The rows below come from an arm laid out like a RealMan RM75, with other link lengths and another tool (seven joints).
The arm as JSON. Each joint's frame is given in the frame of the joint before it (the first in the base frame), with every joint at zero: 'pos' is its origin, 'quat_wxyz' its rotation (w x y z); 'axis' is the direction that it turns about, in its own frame. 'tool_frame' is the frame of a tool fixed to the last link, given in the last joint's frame.
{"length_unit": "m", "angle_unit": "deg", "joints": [
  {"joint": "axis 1", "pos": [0.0, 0.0, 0.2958], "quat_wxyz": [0.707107, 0.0, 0.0, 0.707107], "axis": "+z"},
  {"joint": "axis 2", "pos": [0.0, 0.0, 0.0], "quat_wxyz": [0.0, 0.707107, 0.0, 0.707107], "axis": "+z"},
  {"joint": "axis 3", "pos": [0.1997, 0.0, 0.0], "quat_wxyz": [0.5, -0.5, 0.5, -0.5], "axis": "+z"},
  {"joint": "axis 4", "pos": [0.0, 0.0, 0.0], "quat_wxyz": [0.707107, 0.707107, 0.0, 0.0], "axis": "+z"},
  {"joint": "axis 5", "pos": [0.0, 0.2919, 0.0], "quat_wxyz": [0.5, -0.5, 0.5, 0.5], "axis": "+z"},
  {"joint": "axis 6", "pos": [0.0, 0.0, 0.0], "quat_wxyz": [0.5, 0.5, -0.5, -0.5], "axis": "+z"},
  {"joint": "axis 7", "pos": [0.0, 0.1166, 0.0], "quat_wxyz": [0.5, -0.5, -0.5, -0.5], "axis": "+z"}
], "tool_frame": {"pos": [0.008, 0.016, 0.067], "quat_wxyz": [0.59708, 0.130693, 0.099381, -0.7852]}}
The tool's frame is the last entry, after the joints.
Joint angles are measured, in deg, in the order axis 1, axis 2, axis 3, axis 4, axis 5, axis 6, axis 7. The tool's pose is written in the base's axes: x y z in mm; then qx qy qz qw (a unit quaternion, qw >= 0). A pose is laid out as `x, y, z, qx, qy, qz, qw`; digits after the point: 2 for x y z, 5 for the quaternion.
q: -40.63 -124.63 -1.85 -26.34 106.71 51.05 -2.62
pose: -164.02, 314.84, -203.64, -0.78766, -0.25314, -0.46552, 0.31432
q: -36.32 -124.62 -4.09 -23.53 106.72 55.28 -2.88
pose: -189.62, 323.12, -183.04, -0.75555, -0.26320, -0.48001, 0.35980
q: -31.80 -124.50 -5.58 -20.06 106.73 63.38 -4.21
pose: -213.95, 326.95, -152.10, -0.71238, -0.25772, -0.51354, 0.40295
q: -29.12 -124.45 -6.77 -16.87 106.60 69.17 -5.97
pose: -232.62, 329.41, -126.30, -0.68111, -0.24921, -0.53541, 0.43281
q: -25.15 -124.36 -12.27 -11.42 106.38 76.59 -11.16
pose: -269.50, 334.75, -76.91, -0.61197, -0.25265, -0.56477, 0.49264
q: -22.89 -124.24 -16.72 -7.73 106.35 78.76 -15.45
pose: -300.71, 333.84, -46.67, -0.56880, -0.26631, -0.56779, 0.53213
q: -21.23 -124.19 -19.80 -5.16 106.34 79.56 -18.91
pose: -324.55, 328.76, -27.21, -0.53800, -0.28126, -0.56580, 0.55796
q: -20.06 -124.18 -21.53 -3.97 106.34 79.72 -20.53
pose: -338.76, 323.24, -17.88, -0.52070, -0.29093, -0.56161, 0.57344
